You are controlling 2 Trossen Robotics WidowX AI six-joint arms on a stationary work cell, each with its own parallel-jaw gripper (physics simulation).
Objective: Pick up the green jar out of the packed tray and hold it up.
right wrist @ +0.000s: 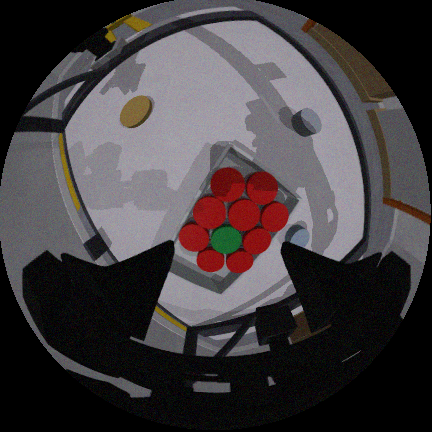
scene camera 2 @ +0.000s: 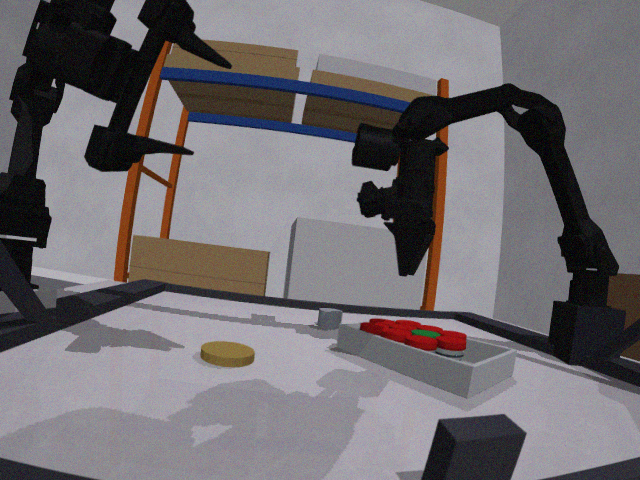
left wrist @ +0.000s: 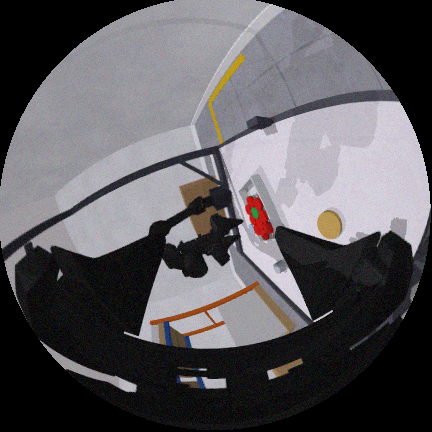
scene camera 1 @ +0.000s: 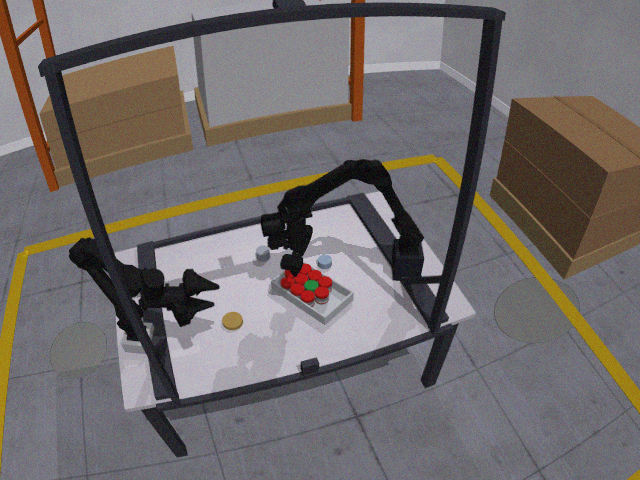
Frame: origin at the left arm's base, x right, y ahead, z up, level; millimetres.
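Seen in the pictures: left gripper, fingertip midpoint: (scene camera 2: 210, 109) (left wrist: 221, 234) (scene camera 1: 216, 295); right gripper, fingertip midpoint: (right wrist: 229, 247) (scene camera 2: 407, 275) (left wrist: 241, 228); right arm's base, origin of the base link: (right wrist: 276, 337) (scene camera 2: 587, 305) (left wrist: 212, 199) (scene camera 1: 409, 248).
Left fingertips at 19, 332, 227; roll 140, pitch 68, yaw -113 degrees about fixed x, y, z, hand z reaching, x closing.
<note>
Offsets run from my left fingertips to a thing's top centre, as dx, dy, dz.
The green jar @(-254, +250, -225) (scene camera 1: 311, 285) (scene camera 2: 425, 334) (left wrist: 255, 213) (right wrist: 226, 240) stands upright in the grey tray @(-254, +251, -232) (scene camera 1: 325, 318) (scene camera 2: 403, 364) (left wrist: 270, 199) (right wrist: 221, 287), with several red-lidded jars @(-238, +204, -225) (scene camera 1: 296, 289) @(-207, +238, -225) (scene camera 2: 421, 342) (left wrist: 257, 204) @(-285, +216, -225) (right wrist: 244, 215) packed around it. My right gripper (right wrist: 229, 247) is open and empty, pointing down above the tray; in the right wrist view the green lid shows between its fingertips, and in scene camera 2 the fingers hang well above the jars. My left gripper (scene camera 1: 216, 295) (scene camera 2: 210, 109) is open and empty, raised at the left side of the table, far from the tray.
A yellow disc @(-128, -10, -261) (scene camera 1: 232, 320) (scene camera 2: 227, 353) (left wrist: 330, 224) (right wrist: 136, 111) lies left of the tray. A grey cylinder @(-440, +73, -238) (scene camera 1: 262, 253) (scene camera 2: 329, 318) (left wrist: 280, 266) (right wrist: 306, 122) stands behind it, and a light blue cylinder @(-400, +297, -249) (scene camera 1: 324, 261) (right wrist: 298, 237) stands close to the tray's back side. A dark frame surrounds the table.
</note>
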